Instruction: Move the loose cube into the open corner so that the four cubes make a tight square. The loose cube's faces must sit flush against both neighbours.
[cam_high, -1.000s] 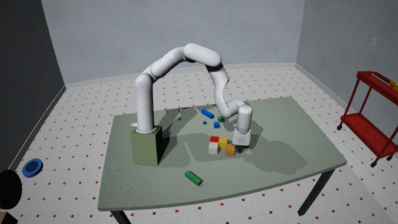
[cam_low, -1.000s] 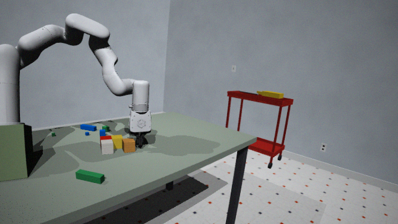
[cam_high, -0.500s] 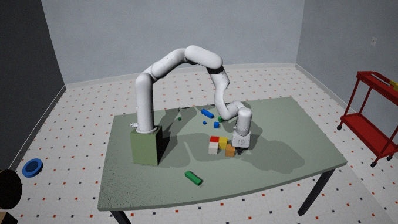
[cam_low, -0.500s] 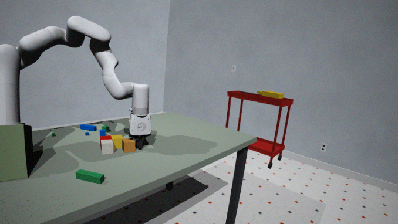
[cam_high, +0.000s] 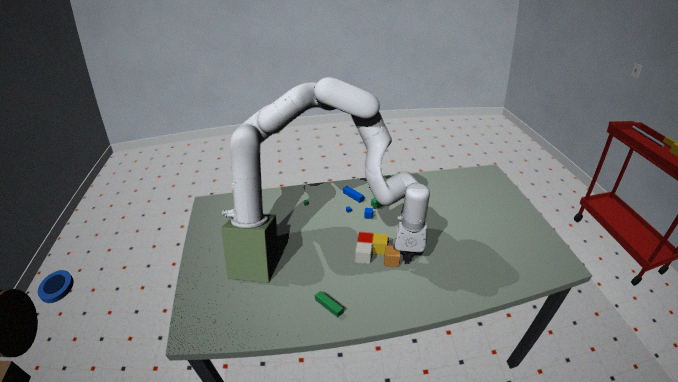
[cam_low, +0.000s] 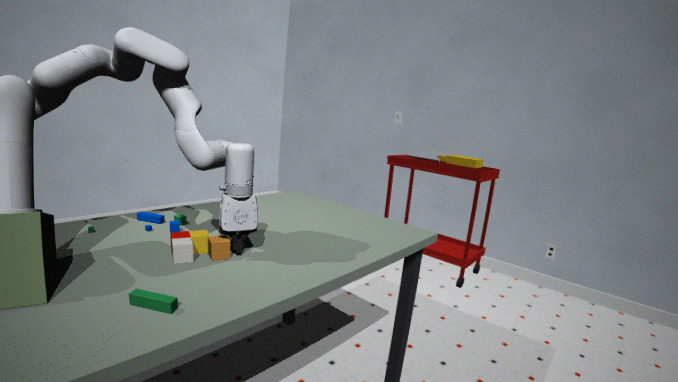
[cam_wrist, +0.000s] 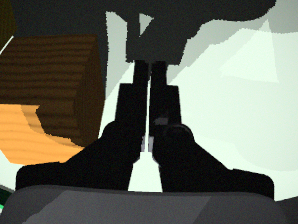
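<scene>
My gripper is now 50 mm past the orange cube and 20 mm to the right of it. From my hand the other things lie so: long green block 290 mm behind, 140 mm to the right, 10 mm below.
</scene>
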